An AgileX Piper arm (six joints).
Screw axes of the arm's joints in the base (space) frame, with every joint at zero. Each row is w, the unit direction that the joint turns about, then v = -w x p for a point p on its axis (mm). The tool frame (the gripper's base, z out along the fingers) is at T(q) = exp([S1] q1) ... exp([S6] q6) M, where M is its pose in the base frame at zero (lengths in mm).
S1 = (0, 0, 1, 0.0, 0.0, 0.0)
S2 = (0, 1, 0, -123.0, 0.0, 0.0)
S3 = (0, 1, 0, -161.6, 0.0, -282.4)
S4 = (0.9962, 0, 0.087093, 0.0, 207.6, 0.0)
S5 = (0, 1, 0, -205.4, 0.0, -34.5)
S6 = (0.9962, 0, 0.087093, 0.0, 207.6, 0.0)
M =
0.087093 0 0.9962 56.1
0 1 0 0.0
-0.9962 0 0.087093 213.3
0 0 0 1
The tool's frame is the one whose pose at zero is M.
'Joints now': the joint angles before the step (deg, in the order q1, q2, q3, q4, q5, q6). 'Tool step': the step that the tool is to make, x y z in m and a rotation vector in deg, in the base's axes. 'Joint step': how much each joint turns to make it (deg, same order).
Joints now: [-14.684, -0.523, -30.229, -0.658, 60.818, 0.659]
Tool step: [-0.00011, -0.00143, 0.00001, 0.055, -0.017, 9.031]
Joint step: [8.990, 0.001, 0.000, 0.070, -0.008, 0.000]
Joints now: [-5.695, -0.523, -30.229, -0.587, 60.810, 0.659]
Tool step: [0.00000, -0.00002, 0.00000, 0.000, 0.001, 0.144]
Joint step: [0.141, 0.000, 0.000, 0.003, 0.001, -0.003]
